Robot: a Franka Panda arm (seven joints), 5 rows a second.
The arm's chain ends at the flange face. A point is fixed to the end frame.
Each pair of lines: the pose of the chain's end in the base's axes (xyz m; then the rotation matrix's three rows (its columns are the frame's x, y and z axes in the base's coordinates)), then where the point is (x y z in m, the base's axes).
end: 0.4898 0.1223 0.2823; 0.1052 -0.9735 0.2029; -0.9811 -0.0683 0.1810; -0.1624 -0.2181 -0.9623
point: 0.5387 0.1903 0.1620
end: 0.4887 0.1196 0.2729; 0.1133 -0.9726 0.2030; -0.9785 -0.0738 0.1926; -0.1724 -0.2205 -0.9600
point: 0.5372 0.1892 0.1534
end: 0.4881 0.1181 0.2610; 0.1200 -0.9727 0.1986; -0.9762 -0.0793 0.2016; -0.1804 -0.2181 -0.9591
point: 0.5358 0.1890 0.1419
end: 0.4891 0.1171 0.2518; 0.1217 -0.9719 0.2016; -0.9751 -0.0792 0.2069; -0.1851 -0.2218 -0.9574
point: 0.5371 0.1887 0.1332
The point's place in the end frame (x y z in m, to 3 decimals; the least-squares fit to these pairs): -0.042 -0.026 0.138
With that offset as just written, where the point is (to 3 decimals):
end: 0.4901 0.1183 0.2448; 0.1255 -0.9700 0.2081; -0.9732 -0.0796 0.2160; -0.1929 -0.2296 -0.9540
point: 0.539 0.191 0.127
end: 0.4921 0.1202 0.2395; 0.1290 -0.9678 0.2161; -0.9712 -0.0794 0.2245; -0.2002 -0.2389 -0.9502
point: 0.542 0.194 0.123
